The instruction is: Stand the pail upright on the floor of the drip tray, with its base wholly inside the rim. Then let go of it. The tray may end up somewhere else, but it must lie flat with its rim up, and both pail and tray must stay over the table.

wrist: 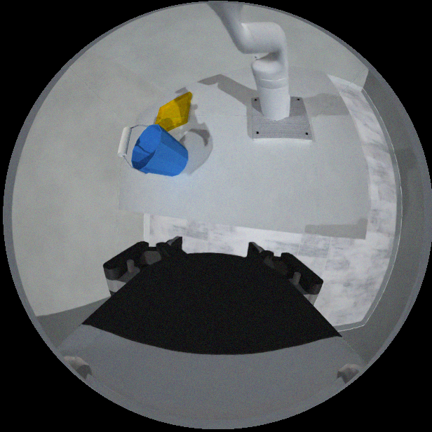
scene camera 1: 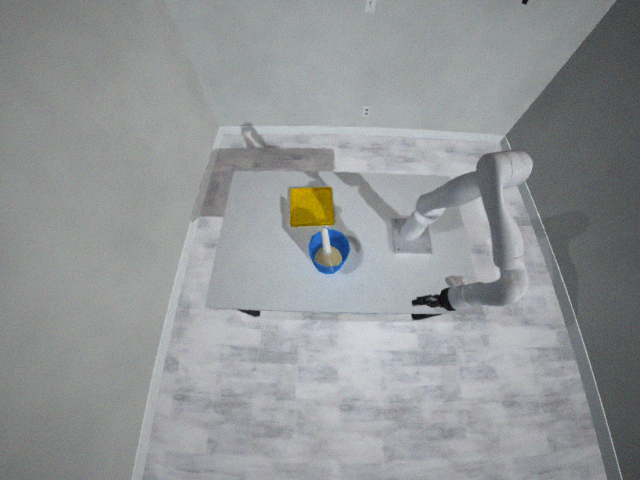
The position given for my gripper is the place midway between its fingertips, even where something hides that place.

I see my gripper (wrist: pixel 214 246), a yellow drip tray (scene camera 1: pixel 309 206) and a blue pail (wrist: pixel 156 151).
The yellow drip tray also shows in the wrist view (wrist: pixel 174 113).
